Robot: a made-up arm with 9 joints. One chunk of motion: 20 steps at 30 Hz.
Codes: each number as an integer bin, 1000 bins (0 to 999) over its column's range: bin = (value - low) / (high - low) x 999, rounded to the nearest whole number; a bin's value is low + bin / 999 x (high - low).
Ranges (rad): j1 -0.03..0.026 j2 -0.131..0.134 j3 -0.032..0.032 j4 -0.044..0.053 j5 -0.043..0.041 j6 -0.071..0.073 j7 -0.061..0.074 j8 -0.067..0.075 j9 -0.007..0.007
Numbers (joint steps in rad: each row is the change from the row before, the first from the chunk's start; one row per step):
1: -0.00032 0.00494 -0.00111 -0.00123 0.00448 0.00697 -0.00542 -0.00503 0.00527
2: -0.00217 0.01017 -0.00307 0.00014 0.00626 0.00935 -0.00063 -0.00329 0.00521
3: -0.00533 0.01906 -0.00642 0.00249 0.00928 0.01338 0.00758 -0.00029 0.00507
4: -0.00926 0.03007 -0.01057 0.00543 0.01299 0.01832 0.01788 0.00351 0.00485
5: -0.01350 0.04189 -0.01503 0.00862 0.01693 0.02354 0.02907 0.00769 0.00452
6: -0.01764 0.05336 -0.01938 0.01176 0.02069 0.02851 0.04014 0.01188 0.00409
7: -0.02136 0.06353 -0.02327 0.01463 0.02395 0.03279 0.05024 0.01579 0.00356
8: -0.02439 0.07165 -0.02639 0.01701 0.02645 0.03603 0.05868 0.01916 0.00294
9: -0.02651 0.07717 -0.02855 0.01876 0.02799 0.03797 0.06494 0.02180 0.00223
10: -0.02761 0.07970 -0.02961 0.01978 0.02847 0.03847 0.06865 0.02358 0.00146
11: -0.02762 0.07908 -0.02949 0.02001 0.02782 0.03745 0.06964 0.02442 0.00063
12: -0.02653 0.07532 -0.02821 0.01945 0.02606 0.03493 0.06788 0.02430 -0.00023
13: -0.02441 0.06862 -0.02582 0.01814 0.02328 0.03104 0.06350 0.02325 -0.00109
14: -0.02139 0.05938 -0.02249 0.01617 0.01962 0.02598 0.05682 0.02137 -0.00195
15: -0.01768 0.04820 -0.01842 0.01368 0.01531 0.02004 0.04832 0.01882 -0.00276
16: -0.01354 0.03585 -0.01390 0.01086 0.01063 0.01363 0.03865 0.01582 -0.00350
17: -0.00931 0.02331 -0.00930 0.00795 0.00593 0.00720 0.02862 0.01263 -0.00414
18: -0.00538 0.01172 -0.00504 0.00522 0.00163 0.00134 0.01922 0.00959 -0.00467
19: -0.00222 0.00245 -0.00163 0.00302 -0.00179 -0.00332 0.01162 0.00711 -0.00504
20: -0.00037 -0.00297 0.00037 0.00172 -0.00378 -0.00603 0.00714 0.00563 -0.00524
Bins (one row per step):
1: 529 512 482 440 565 541 411 436 876
2: 496 532 452 455 586 557 447 448 871
3: 440 566 399 479 622 585 507 469 861
4: 370 607 335 509 666 620 584 496 846
5: 294 652 265 542 713 656 667 525 822
6: 220 695 197 574 757 690 748 555 791
7: 154 733 136 604 796 720 823 582 754
8: 100 764 88 628 826 743 886 606 709
9: 62 785 54 646 844 756 932 625 659
10: 43 794 37 657 850 759 959 637 604
11: 42 792 39 659 842 752 967 643 544
12: 62 778 59 653 821 735 954 642 483
13: 100 753 96 640 788 708 921 635 422
14: 154 718 148 620 745 673 872 622 360
15: 220 676 212 594 693 632 809 604 303
16: 294 629 283 565 638 587 737 583 250
17: 369 582 354 535 582 543 663 560 204
18: 439 538 421 507 531 502 594 539 166
19: 496 503 474 484 490 470 537 521 140
20: 529 483 505 471 466 451 504 511 126

